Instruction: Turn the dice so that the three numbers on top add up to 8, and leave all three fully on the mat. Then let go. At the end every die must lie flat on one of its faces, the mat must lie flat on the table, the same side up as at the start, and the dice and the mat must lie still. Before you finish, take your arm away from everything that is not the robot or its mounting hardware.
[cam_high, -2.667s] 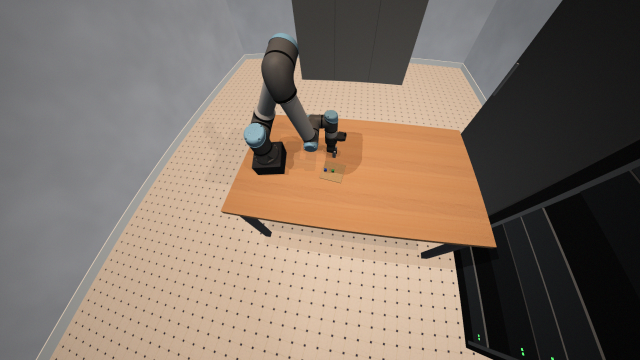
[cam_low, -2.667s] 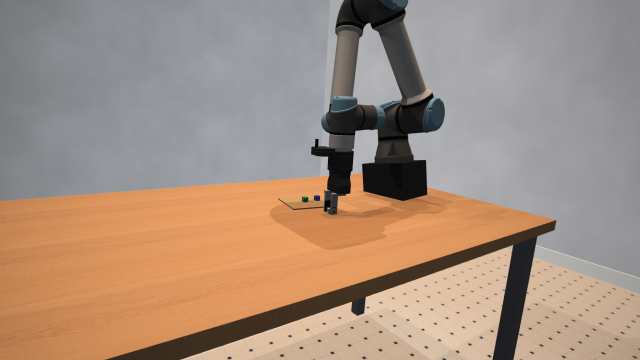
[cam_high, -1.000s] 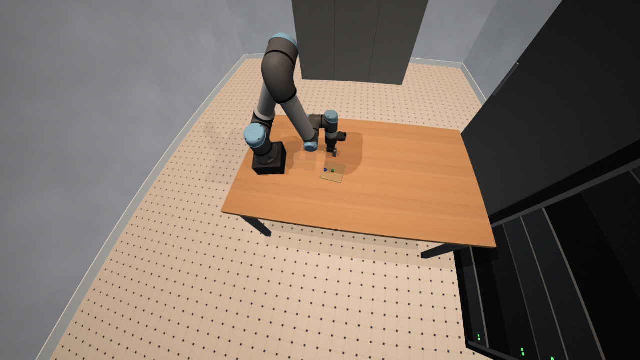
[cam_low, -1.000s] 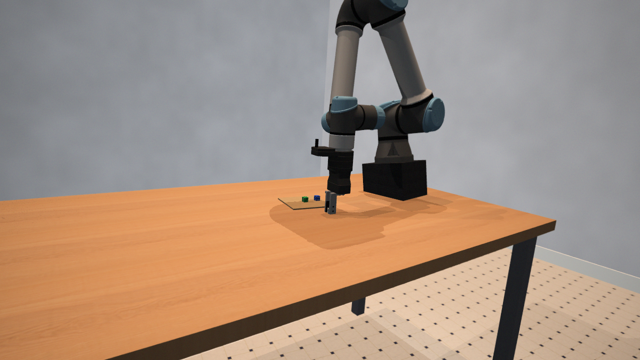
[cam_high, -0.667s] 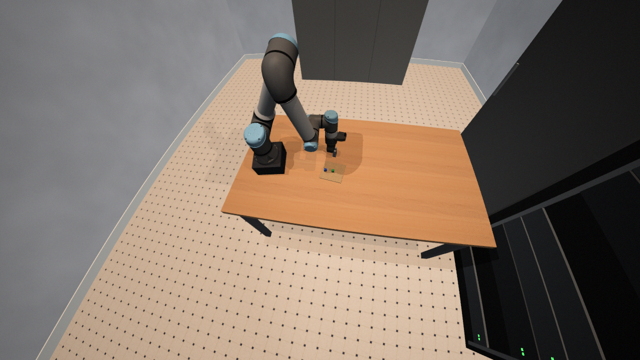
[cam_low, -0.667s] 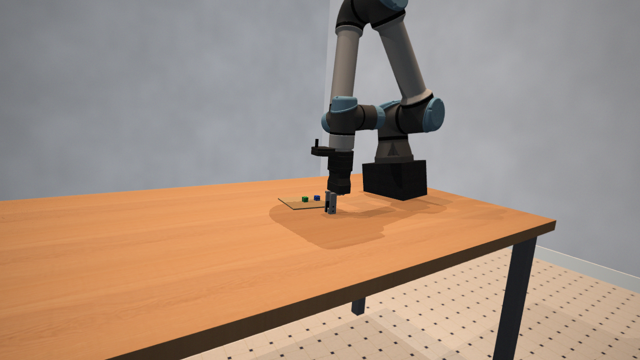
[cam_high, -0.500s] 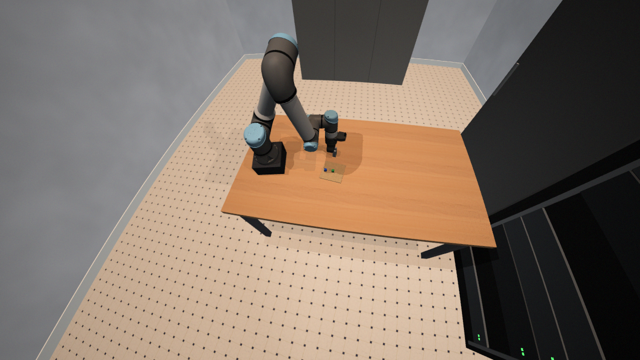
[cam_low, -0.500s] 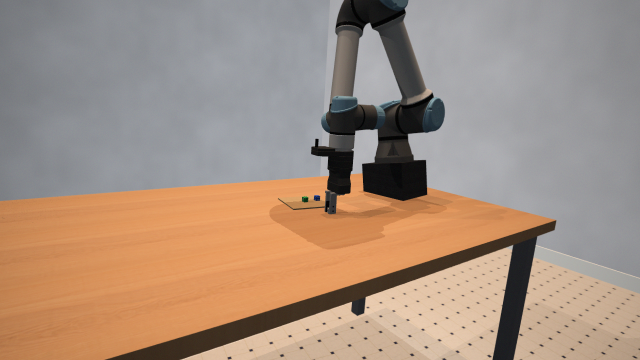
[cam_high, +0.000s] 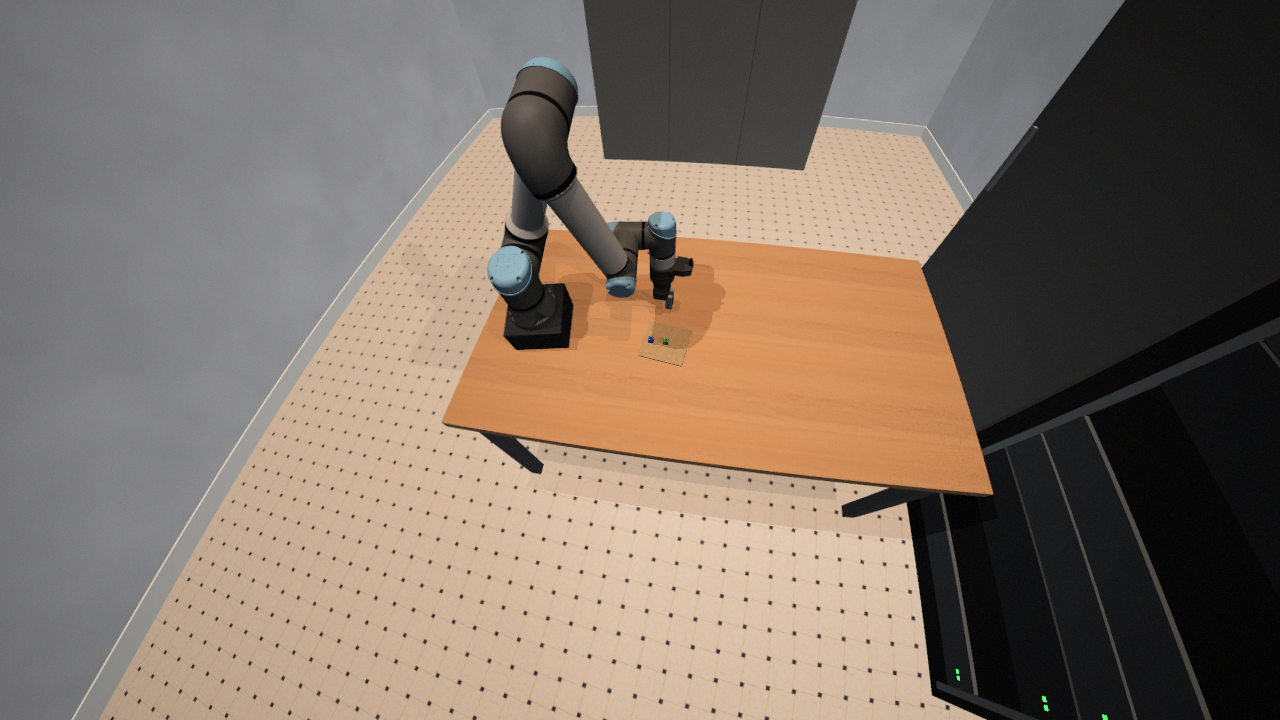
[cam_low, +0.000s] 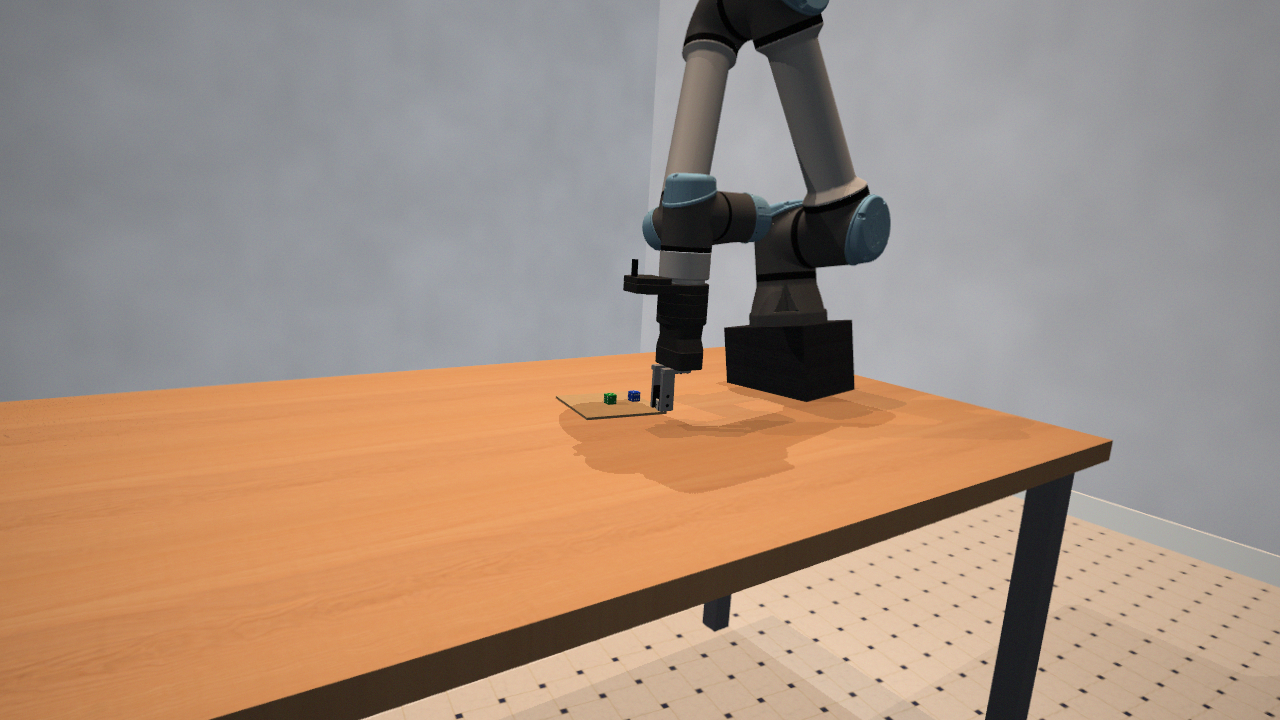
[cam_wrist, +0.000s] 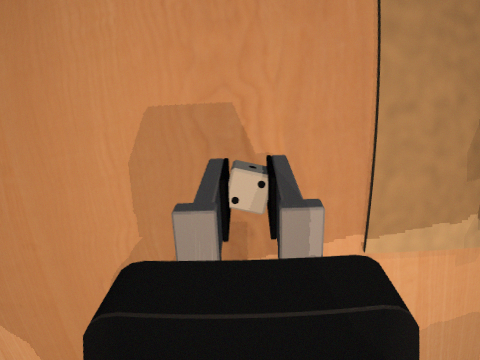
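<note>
My gripper is now 10 mm short of the green die, 130 mm to the left of it and 30 mm above it. Also, from my hand: white die 10 mm below; mat 10 mm ahead, 130 mm to the right, 40 mm below; blue die 40 mm behind, 140 mm to the right, 30 mm below.
</note>
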